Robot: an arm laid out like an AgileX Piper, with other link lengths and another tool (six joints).
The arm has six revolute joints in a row. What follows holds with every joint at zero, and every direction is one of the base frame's. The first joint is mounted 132.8 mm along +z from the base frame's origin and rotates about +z. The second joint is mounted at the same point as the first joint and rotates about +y. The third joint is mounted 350.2 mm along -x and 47.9 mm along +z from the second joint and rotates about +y. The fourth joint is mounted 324.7 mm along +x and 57.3 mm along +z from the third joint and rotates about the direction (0.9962, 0, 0.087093). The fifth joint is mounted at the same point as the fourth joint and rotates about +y. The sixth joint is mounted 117.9 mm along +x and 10.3 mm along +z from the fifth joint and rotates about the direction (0.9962, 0, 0.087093). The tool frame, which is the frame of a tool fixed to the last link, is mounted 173.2 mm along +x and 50 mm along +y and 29 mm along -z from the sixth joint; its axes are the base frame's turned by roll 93.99, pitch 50.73 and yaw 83.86 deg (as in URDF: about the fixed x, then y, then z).
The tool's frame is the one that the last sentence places.
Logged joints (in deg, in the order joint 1, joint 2, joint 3, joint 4, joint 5, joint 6), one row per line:
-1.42, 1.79, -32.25, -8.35, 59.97, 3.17
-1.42, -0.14, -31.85, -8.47, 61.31, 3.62
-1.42, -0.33, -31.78, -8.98, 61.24, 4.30
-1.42, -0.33, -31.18, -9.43, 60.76, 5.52
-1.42, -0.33, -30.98, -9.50, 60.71, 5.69
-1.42, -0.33, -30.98, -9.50, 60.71, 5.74
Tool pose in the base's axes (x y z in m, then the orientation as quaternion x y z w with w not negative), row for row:
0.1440, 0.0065, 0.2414, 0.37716, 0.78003, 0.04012, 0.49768
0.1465, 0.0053, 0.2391, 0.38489, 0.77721, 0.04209, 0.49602
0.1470, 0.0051, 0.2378, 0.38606, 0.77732, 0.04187, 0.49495
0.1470, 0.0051, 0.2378, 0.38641, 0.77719, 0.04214, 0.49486
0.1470, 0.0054, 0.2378, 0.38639, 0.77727, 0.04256, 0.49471
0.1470, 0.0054, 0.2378, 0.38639, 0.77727, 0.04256, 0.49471
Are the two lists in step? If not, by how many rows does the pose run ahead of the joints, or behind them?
The pose runs 2 rows ahead of the joints: the pose in row i belongs to the joints in row i + 2.
